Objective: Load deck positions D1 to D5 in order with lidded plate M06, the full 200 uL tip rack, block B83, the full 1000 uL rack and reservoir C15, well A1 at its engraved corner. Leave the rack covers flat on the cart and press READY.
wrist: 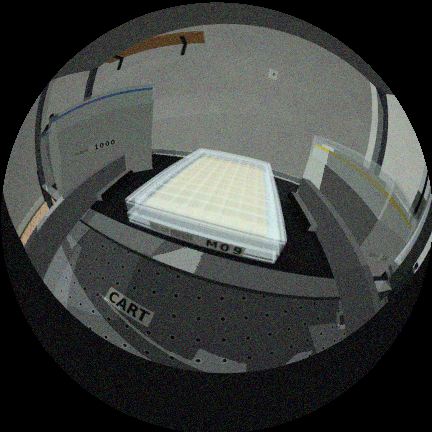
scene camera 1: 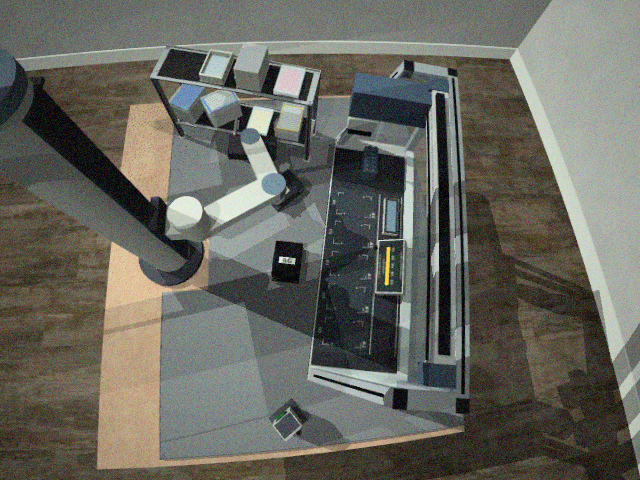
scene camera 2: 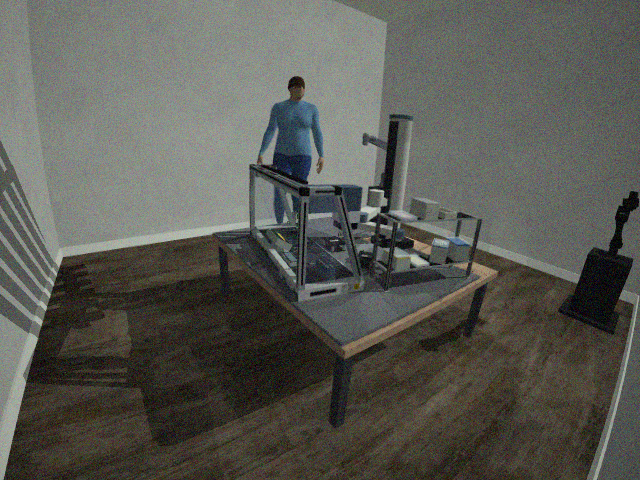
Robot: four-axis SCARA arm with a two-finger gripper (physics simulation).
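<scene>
In the wrist view my gripper (wrist: 208,168) is open, its fingers standing wide on either side of a clear-lidded cream plate marked M09 (wrist: 215,195) (scene camera 1: 260,119), touching neither side. The plate lies flat on the cart's lower shelf (wrist: 240,280). To its left stands a blue-lined rack marked 1000 (wrist: 105,145) (scene camera 1: 222,108), to its right a yellow-lined covered rack (wrist: 360,175) (scene camera 1: 290,121). A blue-topped box (scene camera 1: 187,100) stands farther left. The upper shelf holds a pale open tray (scene camera 1: 216,66), a grey block (scene camera 1: 251,67) and a pink plate (scene camera 1: 290,81). No M06 label is readable.
The framed deck (scene camera 1: 346,310) has several corner-marked positions beside a small display (scene camera 1: 391,217) and a panel with a yellow bar (scene camera 1: 387,266). A black labelled block (scene camera 1: 286,273) lies before it. A small box (scene camera 1: 285,421) stands near the table edge. A person (scene camera 2: 295,129) stands behind the table.
</scene>
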